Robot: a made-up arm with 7 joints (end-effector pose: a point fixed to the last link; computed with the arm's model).
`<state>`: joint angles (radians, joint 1 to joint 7).
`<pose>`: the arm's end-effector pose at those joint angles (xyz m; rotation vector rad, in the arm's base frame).
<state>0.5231 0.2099 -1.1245 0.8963 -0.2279 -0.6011 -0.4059</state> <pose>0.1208 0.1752 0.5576 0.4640 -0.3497 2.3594</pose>
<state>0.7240 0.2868 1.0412 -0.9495 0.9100 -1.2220 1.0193</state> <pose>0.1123 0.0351 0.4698 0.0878 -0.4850 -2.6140</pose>
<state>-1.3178 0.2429 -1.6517 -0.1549 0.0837 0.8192 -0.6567</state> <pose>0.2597 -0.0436 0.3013 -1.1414 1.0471 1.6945</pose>
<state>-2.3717 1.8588 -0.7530 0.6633 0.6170 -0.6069 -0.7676</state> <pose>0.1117 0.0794 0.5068 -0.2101 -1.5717 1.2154</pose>
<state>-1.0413 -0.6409 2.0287 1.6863 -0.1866 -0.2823 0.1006</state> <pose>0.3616 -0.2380 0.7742 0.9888 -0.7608 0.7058</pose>
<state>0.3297 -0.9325 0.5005 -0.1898 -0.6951 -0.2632 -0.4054</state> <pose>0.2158 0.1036 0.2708 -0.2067 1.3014 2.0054</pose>
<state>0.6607 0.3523 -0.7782 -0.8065 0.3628 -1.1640 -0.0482</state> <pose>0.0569 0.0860 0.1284 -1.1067 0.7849 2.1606</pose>
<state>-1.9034 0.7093 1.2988 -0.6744 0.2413 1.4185 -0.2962</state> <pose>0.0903 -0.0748 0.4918 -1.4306 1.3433 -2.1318</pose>
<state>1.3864 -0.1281 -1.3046 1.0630 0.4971 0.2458 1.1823</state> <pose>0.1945 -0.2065 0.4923 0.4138 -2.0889 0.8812</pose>
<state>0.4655 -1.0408 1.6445 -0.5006 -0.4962 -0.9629 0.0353</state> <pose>0.0192 -0.0796 0.3598 0.9061 -1.8619 -2.2298</pose>
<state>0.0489 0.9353 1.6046 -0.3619 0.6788 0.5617 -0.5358</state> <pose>0.3455 -0.0060 0.2684 -2.9073 0.5661 0.4072</pose>
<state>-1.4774 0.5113 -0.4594 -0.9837 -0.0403 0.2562 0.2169</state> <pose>0.2350 -0.1285 0.1528 -0.6825 1.3091 1.1860</pose>
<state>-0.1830 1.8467 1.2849 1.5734 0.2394 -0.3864 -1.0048</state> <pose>-0.0467 -0.1335 -0.0673 1.5392 0.0032 -1.4905</pose>
